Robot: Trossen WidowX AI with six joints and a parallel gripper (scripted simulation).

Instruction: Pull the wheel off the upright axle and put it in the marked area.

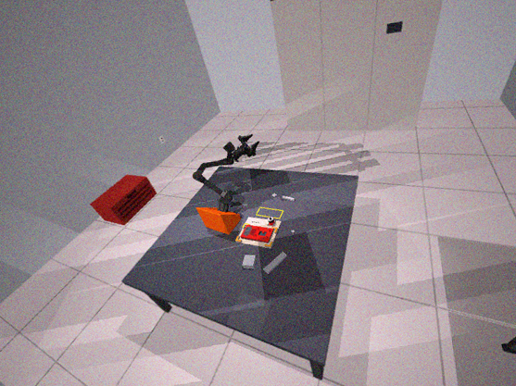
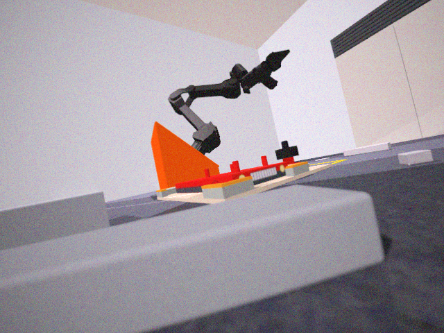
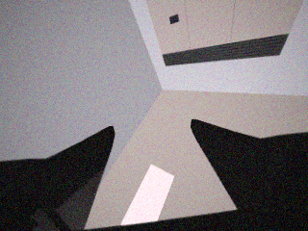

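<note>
Right now the dark disc is 41 cm below my gripper tip, 40 cm to the right of it and 16 cm ahead of it. The rest, counted from my gripper tip: white cube: 45 cm to the right, 44 cm below, 32 cm ahead.
</note>
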